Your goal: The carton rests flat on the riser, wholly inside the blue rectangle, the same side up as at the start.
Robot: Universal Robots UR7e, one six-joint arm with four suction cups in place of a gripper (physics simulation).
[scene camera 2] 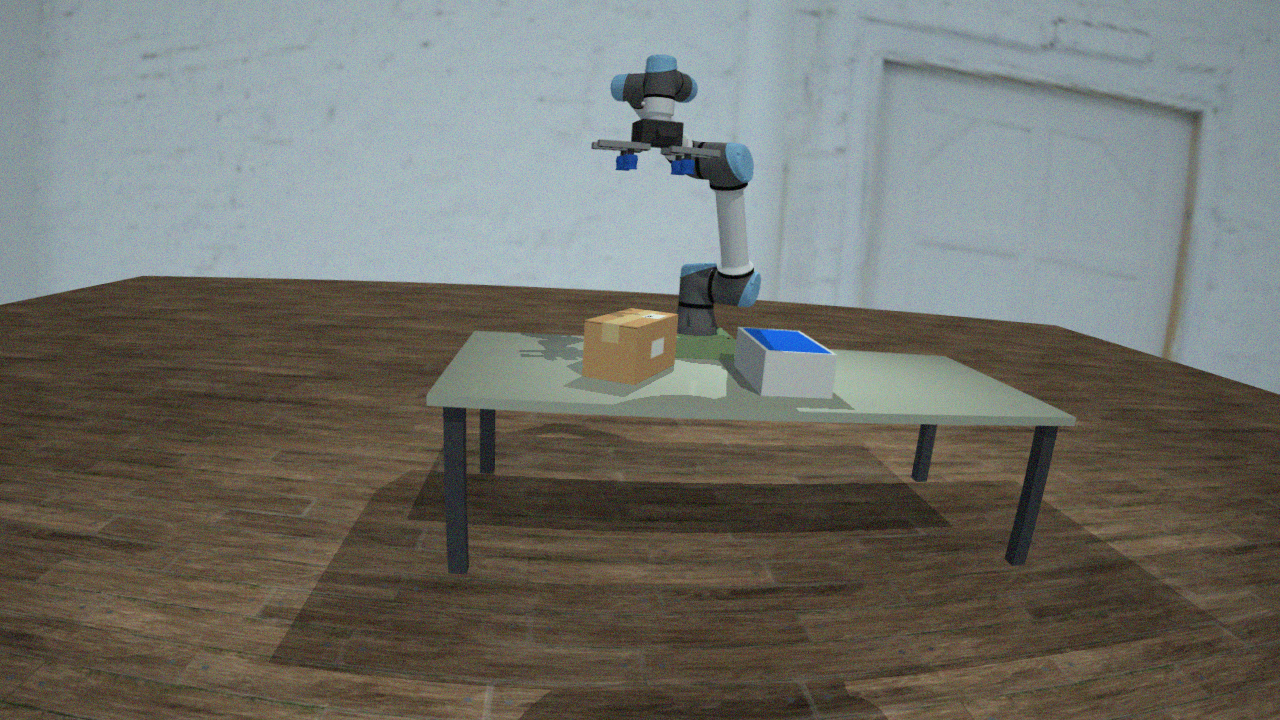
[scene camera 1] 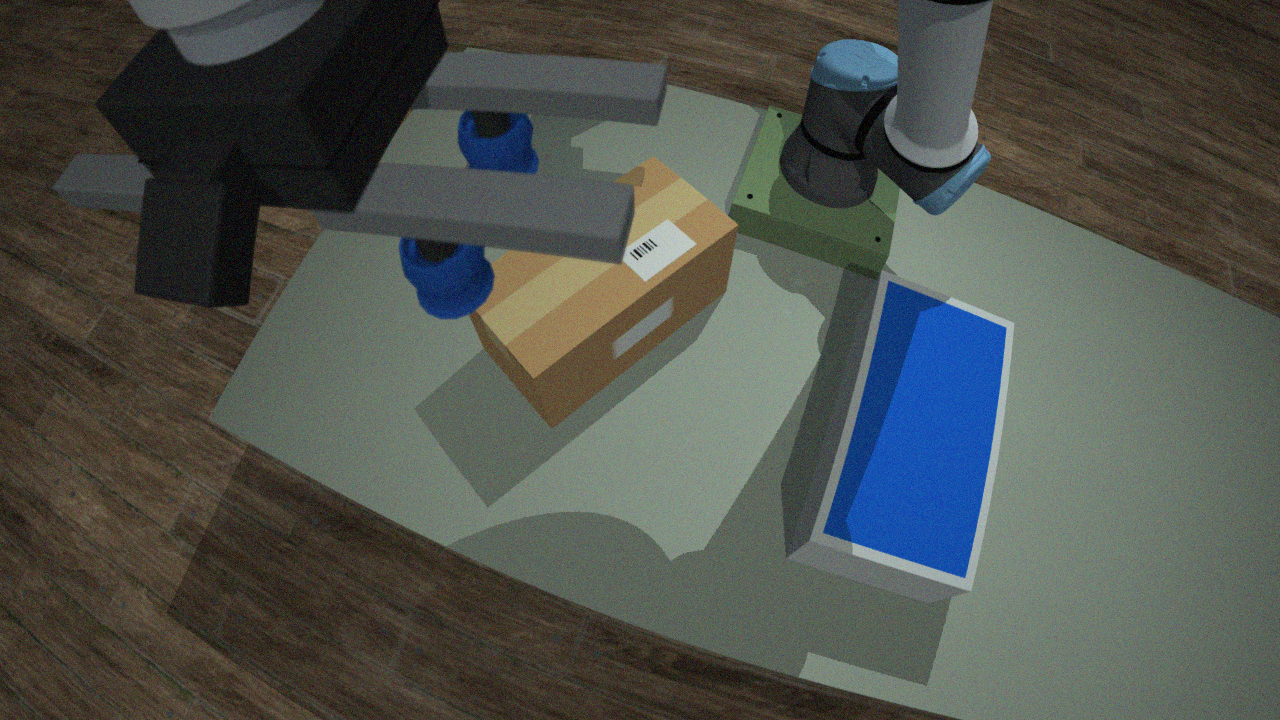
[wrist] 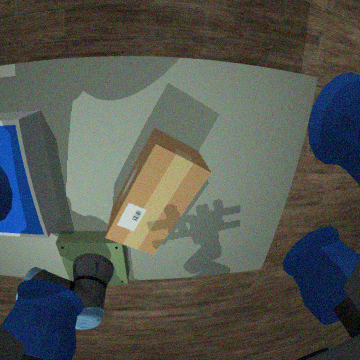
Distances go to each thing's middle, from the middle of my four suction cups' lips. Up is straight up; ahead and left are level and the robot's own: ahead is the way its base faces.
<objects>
My suction cup is now 480 mm above the brown carton (scene camera 1: 561, 329), 260 mm past it and 50 mm to the right of it. From my suction cup the other things lie so: grey riser (scene camera 2: 781, 363): 500 mm below, 460 mm to the left, 140 mm behind.
</objects>
